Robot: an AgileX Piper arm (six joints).
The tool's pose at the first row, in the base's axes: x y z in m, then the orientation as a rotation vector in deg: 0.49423 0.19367 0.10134 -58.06 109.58 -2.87
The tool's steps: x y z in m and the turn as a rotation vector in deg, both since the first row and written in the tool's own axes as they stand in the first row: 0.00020 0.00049 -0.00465 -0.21 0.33 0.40; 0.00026 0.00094 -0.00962 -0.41 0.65 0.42; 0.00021 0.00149 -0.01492 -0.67 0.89 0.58; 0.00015 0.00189 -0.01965 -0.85 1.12 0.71; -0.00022 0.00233 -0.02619 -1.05 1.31 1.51; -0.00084 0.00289 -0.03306 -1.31 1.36 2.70; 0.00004 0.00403 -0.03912 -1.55 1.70 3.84; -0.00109 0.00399 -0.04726 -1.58 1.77 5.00; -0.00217 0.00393 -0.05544 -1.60 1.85 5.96; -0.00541 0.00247 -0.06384 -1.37 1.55 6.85; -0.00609 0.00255 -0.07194 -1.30 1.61 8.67; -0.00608 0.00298 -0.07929 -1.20 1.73 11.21; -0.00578 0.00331 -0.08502 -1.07 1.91 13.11; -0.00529 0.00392 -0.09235 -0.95 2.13 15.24
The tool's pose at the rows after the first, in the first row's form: 0.49040 0.19220 0.10359 -57.86 110.12 -2.61; 0.48638 0.19069 0.10614 -58.03 110.46 -2.57; 0.48208 0.18920 0.10890 -58.08 110.81 -2.36; 0.47830 0.18782 0.11142 -58.11 111.12 -2.23; 0.47321 0.18603 0.11516 -57.50 111.73 -1.67; 0.46785 0.18436 0.11921 -56.52 112.40 -0.76; 0.46240 0.18237 0.12149 -55.61 113.31 -0.04; 0.45658 0.18019 0.12686 -54.50 113.92 0.63; 0.45073 0.17796 0.13223 -53.58 114.45 1.16; 0.44606 0.17616 0.13986 -52.50 114.53 1.61; 0.44009 0.17378 0.14484 -50.66 115.39 2.56; 0.43431 0.17144 0.14876 -48.07 116.58 3.88; 0.42975 0.16942 0.15161 -46.09 117.52 4.76; 0.42377 0.16689 0.15510 -43.88 118.56 5.77
